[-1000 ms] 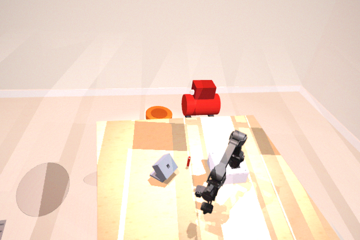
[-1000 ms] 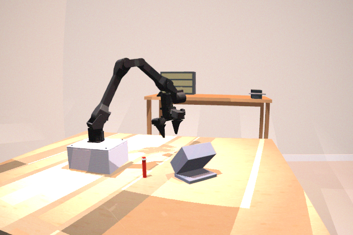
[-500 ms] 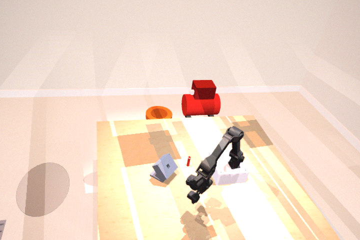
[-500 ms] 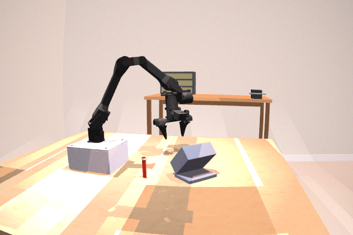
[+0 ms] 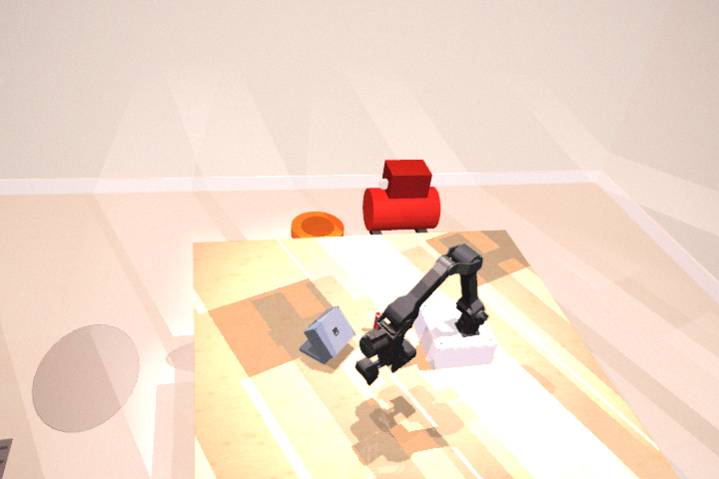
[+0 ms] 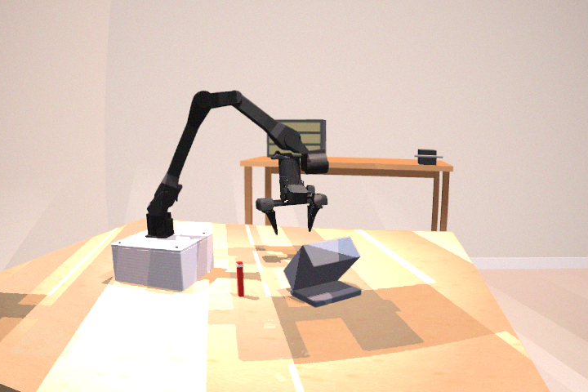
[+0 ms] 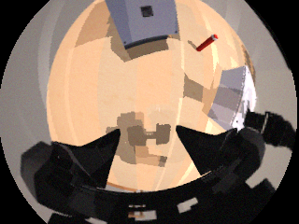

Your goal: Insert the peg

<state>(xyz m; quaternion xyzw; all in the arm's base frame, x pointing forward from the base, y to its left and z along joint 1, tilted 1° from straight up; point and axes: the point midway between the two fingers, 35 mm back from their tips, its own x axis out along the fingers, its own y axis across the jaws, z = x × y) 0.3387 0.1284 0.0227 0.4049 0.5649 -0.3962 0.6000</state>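
My gripper tip is now 90 mm past the red peg, 270 mm to the left of it and 30 mm above it. From my gripper tip the other things lie so: grey sloped panel 90 mm ahead, 220 mm to the right, 20 mm below.
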